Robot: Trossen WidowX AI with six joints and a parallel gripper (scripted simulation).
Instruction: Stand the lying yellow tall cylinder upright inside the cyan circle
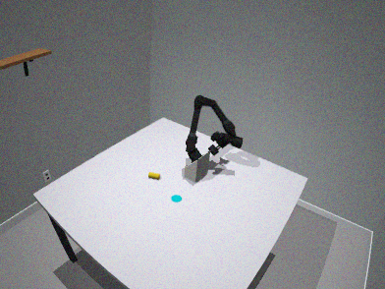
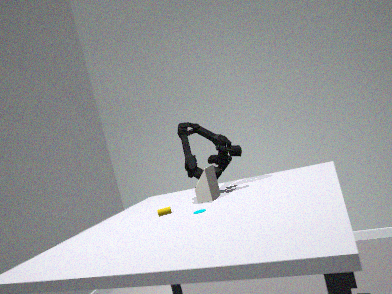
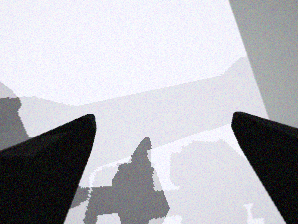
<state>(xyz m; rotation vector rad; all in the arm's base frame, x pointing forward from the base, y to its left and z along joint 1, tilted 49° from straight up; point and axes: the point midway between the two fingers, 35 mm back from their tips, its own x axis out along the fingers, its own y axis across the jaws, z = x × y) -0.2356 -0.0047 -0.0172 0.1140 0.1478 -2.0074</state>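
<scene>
Right now my gripper tip is 44 cm short of the yellow cylinder, 17 cm to the left of it and 7 cm above it. From my gripper tip the other things lie so: cyan circle: 49 cm ahead, 5 cm to the left, 8 cm below.
</scene>
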